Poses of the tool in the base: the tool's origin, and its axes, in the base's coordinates. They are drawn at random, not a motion.
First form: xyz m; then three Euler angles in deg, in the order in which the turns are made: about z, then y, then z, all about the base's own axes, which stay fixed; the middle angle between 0 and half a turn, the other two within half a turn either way.
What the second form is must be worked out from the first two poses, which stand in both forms.
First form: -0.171, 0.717, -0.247, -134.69, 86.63, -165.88
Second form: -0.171, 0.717, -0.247, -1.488, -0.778, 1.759
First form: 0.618, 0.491, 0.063, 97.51, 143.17, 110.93
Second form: 0.618, 0.491, 0.063, 2.503, -0.078, -2.881
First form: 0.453, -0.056, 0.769, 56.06, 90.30, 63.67
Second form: 0.453, -0.056, 0.769, 1.577, 0.592, 2.686
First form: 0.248, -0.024, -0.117, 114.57, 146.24, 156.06
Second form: 0.248, -0.024, -0.117, 2.595, -0.233, -2.352
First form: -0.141, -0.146, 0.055, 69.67, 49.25, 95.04
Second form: -0.141, -0.146, 0.055, 0.828, 0.266, 2.992
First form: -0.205, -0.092, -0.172, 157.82, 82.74, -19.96
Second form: -0.205, -0.092, -0.172, 1.245, -1.164, 1.523
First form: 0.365, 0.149, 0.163, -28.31, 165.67, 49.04
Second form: 0.365, 0.149, 0.163, -3.021, 0.220, -1.778
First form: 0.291, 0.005, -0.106, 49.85, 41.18, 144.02
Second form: 0.291, 0.005, -0.106, 0.589, 0.438, -2.764
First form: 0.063, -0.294, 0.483, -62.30, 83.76, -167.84
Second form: 0.063, -0.294, 0.483, -1.448, 0.480, 1.840
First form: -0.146, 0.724, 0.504, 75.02, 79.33, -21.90
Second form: -0.146, 0.724, 0.504, 1.378, 0.257, 1.139
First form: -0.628, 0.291, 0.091, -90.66, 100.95, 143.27
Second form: -0.628, 0.291, 0.091, -1.762, -0.011, 0.932
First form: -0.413, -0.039, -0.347, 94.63, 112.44, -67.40
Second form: -0.413, -0.039, -0.347, 1.964, -0.075, 0.364
